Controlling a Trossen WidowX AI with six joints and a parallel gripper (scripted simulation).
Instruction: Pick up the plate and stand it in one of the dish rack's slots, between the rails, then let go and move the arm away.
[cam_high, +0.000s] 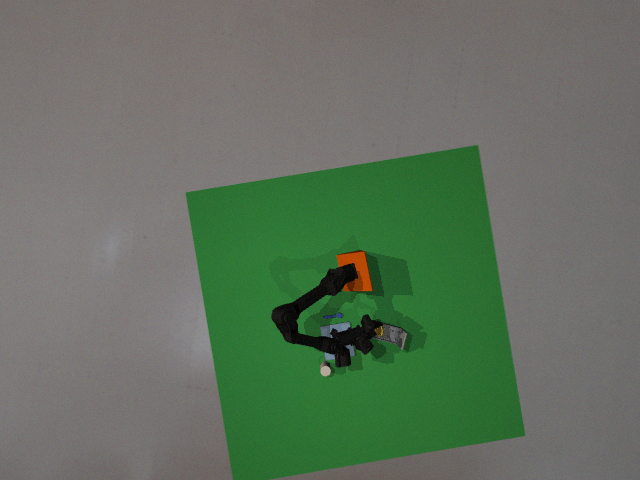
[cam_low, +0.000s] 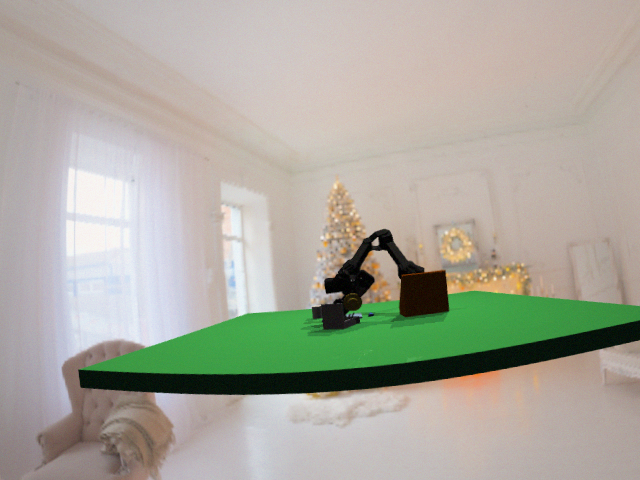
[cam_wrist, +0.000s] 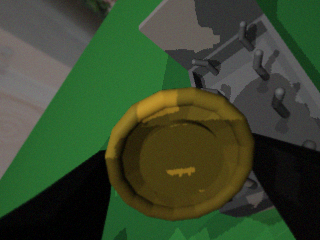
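The dish rack lies 4 cm ahead of my gripper tip, 3 cm to the left of it and 4 cm below it. The rest, counted from my gripper tip: white cylinder: 12 cm ahead, 27 cm to the right, 4 cm below; yellow plate: 1 cm to the right; blue utensil: 9 cm behind, 17 cm to the right, 6 cm below.
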